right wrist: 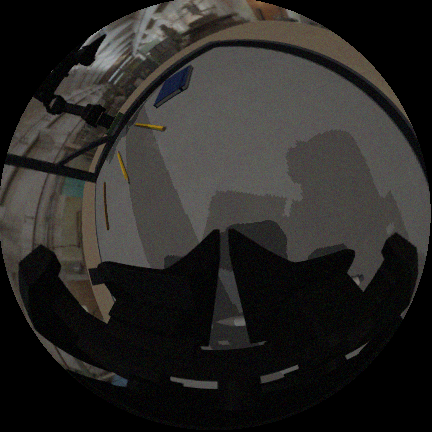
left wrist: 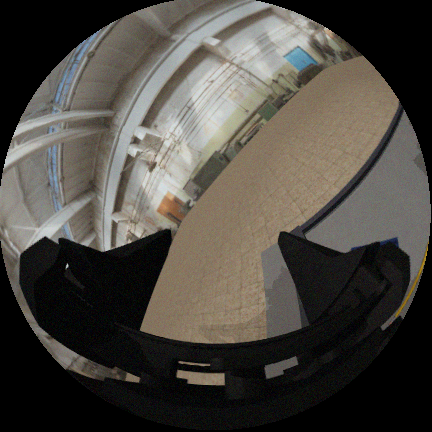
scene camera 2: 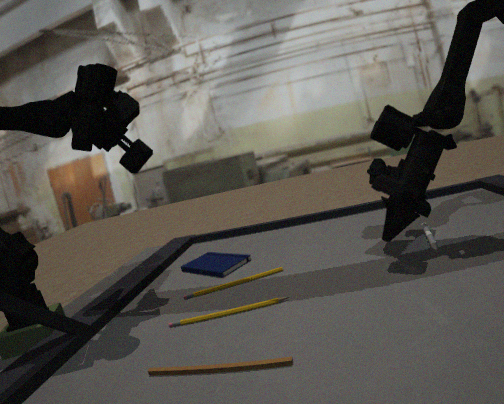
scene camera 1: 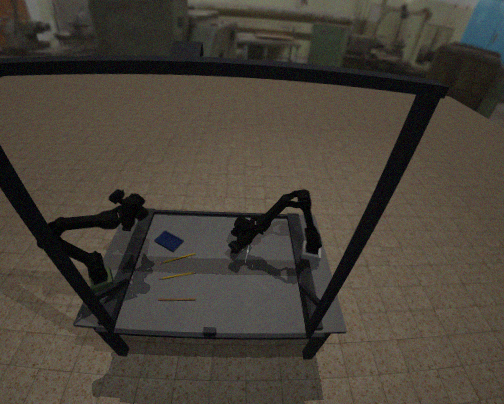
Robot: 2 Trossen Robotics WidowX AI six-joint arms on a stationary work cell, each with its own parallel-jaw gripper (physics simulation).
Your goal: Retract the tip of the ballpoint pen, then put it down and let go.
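Frame: origin at the left arm's base, x ahead, y left, z up, level; metres.
Where they show: left gripper, fingertip midpoint: [left wrist: 226, 236] [scene camera 2: 123, 140]; right gripper, fingertip midpoint: [right wrist: 223, 234] [scene camera 2: 385, 240] [scene camera 1: 231, 252]; left arm's base at its link origin: [right wrist: 110, 122] [scene camera 1: 100, 277]; right arm's base at its link origin: [scene camera 1: 312, 249].
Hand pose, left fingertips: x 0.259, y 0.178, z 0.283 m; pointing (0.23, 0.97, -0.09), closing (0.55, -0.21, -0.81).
Things, the pixels of their top centre, and the offset from my left fingertips. Level surfaces: height alone.
- pale grey ballpoint pen at its top centre: [scene camera 2: 429, 231] [scene camera 1: 247, 251] dx +0.473, dy -0.359, dz -0.310 m
- blue book at its top centre: [scene camera 2: 214, 261] [right wrist: 172, 81] [scene camera 1: 168, 240] dx +0.122, dy -0.081, dz -0.311 m
- table at its surface level: dz -0.323 m
- orange-brown stick at its top centre: [scene camera 2: 215, 366] [right wrist: 103, 202] [scene camera 1: 176, 299] dx +0.037, dy -0.439, dz -0.316 m
The pale grey ballpoint pen [scene camera 1: 247, 255] [scene camera 2: 429, 236] lies in the right part of the table, close beside my right gripper [scene camera 1: 233, 247] [scene camera 2: 387, 239] [right wrist: 225, 231]. In the right wrist view, part of the pen [right wrist: 239, 321] shows through the narrow gap of the fingers. Its middle is hidden behind the finger at the right of the picture, and its other end shows past that finger. The fingers are shut, low over the table, with the pen beyond them. I cannot tell whether the pen's tip is extended. My left gripper [left wrist: 226, 236] is open and empty, high near the table's left edge.
A blue book [scene camera 1: 169, 241] [scene camera 2: 215, 264] [right wrist: 173, 86] lies at the back left of the table [scene camera 1: 225, 317]. Two yellow pencils [scene camera 2: 234, 283] [scene camera 2: 227, 312] and an orange-brown stick [scene camera 1: 176, 300] [scene camera 2: 220, 367] lie in front of it. Dark frame posts [scene camera 1: 380, 200] rise beside the table.
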